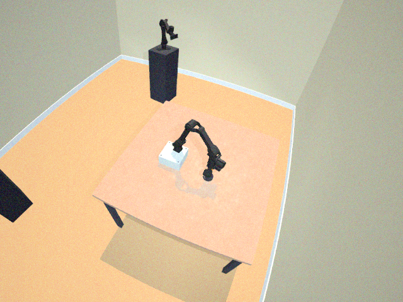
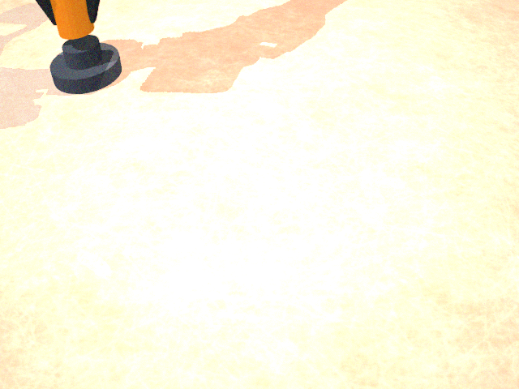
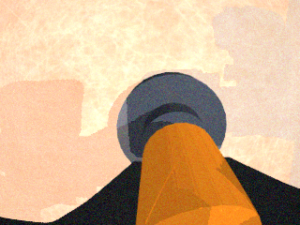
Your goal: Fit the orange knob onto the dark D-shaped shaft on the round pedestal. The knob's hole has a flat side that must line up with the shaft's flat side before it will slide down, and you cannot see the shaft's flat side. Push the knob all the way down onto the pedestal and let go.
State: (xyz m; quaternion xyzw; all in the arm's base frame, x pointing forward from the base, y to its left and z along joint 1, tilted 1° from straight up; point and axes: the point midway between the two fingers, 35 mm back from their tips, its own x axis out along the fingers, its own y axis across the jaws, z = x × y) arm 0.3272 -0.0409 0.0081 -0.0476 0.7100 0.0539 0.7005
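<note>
Now: gripper tip 20 mm below the orange knob. The rest, counted from my gripper tip: round pedestal: 40 mm below.
</note>
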